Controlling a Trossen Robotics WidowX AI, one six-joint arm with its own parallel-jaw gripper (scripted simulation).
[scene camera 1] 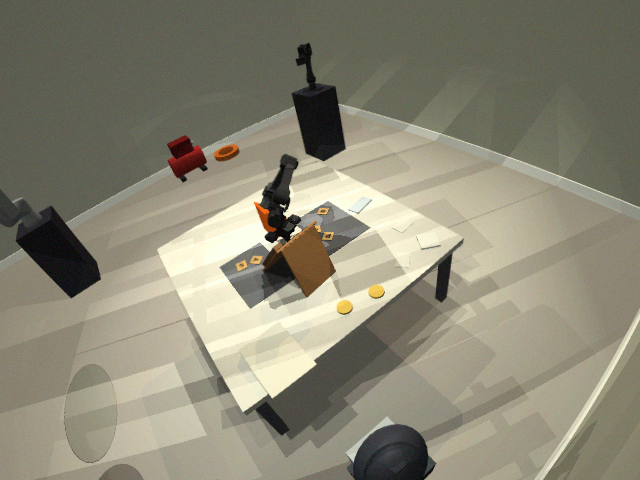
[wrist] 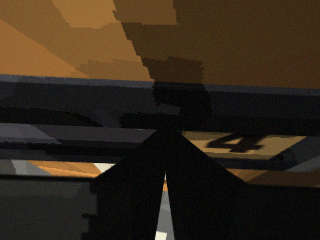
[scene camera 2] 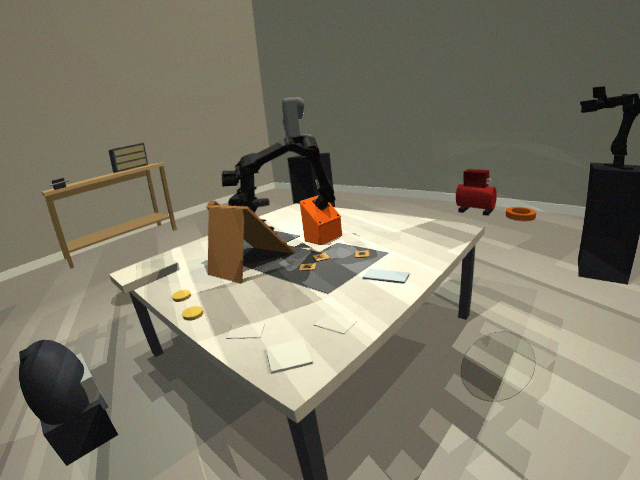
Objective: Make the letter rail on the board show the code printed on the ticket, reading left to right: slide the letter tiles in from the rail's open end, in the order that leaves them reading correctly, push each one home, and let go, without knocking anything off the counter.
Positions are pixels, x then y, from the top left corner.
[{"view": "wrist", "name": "my gripper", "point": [166,138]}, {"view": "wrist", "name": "letter tile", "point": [215,144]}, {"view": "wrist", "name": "wooden board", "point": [89,89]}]
